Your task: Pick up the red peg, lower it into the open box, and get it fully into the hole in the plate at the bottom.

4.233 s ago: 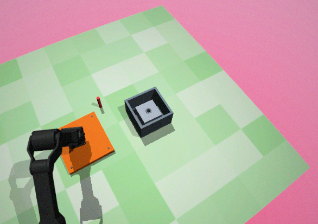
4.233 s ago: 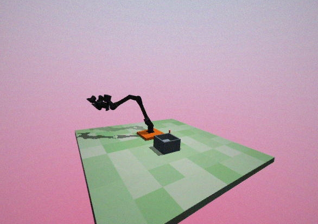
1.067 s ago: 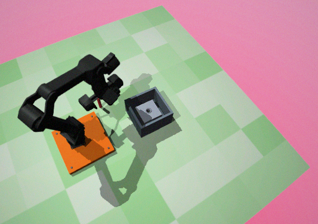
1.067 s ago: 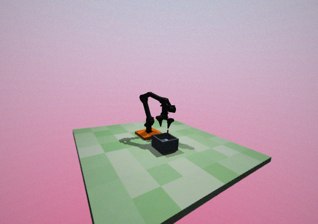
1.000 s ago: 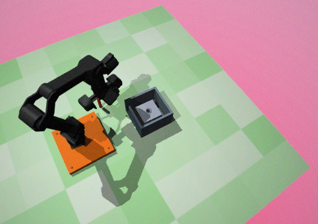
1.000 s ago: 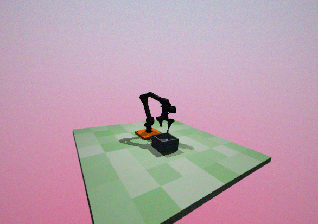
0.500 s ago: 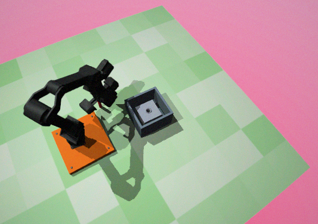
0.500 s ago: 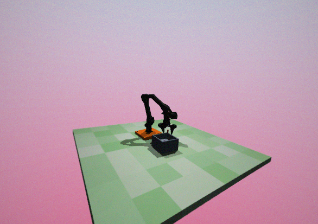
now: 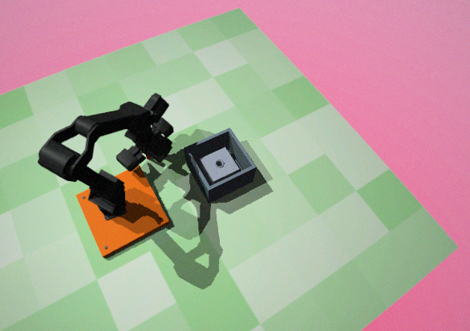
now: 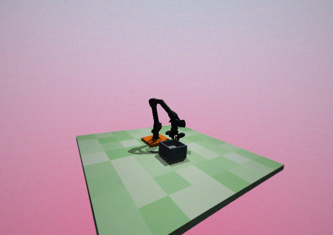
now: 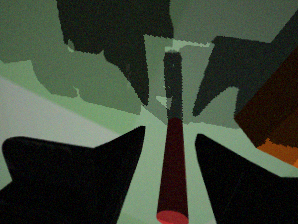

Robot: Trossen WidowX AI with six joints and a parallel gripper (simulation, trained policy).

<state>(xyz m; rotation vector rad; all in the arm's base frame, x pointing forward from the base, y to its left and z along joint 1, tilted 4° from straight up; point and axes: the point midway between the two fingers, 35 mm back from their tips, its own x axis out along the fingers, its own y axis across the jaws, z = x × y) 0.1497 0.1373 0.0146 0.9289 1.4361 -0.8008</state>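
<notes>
The grey plate lies 190 mm ahead of my gripper tip, 140 mm to the right of it and 20 mm above it. Also, from my gripper tip: red peg: 20 mm above; dark box: 190 mm ahead, 140 mm to the right, 10 mm above.
</notes>
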